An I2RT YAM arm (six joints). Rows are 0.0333 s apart.
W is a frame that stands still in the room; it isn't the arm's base.
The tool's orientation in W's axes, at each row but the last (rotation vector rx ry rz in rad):
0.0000 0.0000 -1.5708
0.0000 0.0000 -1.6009
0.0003 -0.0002 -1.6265
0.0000 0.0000 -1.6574
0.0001 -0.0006 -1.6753
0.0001 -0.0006 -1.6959
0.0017 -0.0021 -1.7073
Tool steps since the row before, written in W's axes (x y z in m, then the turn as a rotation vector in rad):
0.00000 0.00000 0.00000 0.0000 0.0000 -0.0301
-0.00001 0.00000 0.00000 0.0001 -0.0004 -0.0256
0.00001 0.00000 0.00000 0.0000 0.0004 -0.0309
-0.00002 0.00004 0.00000 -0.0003 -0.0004 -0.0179
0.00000 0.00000 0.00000 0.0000 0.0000 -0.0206
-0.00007 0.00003 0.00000 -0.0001 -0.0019 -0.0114
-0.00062 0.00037 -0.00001 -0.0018 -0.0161 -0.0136
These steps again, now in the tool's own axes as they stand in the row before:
0.00000 0.00000 0.00000 0.0000 0.0000 -0.0301
0.00000 -0.00001 0.00000 0.0004 0.0001 -0.0256
0.00000 0.00001 0.00000 -0.0004 0.0000 -0.0309
-0.00004 -0.00002 0.00000 0.0004 -0.0003 -0.0179
0.00000 0.00000 0.00000 0.0000 0.0000 -0.0206
-0.00002 -0.00007 0.00000 0.0019 0.0001 -0.0114
-0.00028 -0.00066 -0.00001 0.0162 0.0004 -0.0136

